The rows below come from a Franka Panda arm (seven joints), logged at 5 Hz.
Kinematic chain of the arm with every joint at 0, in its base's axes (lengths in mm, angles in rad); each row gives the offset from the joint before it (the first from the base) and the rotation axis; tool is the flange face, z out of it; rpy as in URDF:
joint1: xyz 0 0 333 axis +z
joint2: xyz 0 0 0 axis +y
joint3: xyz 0 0 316 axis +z
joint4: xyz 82.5 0 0 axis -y
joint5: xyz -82.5 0 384 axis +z
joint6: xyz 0 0 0 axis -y
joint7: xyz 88 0 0 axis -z
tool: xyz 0 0 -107 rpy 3.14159 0 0
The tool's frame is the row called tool.
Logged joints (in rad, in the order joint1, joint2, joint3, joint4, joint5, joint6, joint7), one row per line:
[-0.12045, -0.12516, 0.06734, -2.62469, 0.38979, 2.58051, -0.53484]
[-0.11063, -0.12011, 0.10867, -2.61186, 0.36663, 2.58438, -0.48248]
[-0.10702, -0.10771, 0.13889, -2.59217, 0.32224, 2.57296, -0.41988]
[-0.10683, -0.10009, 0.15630, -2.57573, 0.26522, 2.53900, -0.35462]
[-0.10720, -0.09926, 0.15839, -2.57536, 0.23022, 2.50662, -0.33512]
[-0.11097, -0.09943, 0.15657, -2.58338, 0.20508, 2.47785, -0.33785]
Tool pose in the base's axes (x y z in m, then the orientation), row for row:
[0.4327, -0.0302, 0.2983, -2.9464, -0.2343, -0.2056]
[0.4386, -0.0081, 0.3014, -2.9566, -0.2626, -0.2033]
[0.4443, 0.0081, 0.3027, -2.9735, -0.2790, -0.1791]
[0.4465, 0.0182, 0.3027, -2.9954, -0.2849, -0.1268]
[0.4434, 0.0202, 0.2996, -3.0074, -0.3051, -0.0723]
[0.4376, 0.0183, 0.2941, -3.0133, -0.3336, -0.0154]
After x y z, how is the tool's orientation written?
As a rotation vector, in radians.
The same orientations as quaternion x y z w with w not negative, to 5 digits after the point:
[-0.99048, -0.07876, -0.06912, 0.08926]
[-0.99031, -0.08796, -0.06810, 0.08310]
[-0.99106, -0.09299, -0.05969, 0.07476]
[-0.99252, -0.09440, -0.04202, 0.06496]
[-0.99288, -0.10073, -0.02387, 0.05891]
[-0.99242, -0.10987, -0.00507, 0.05489]

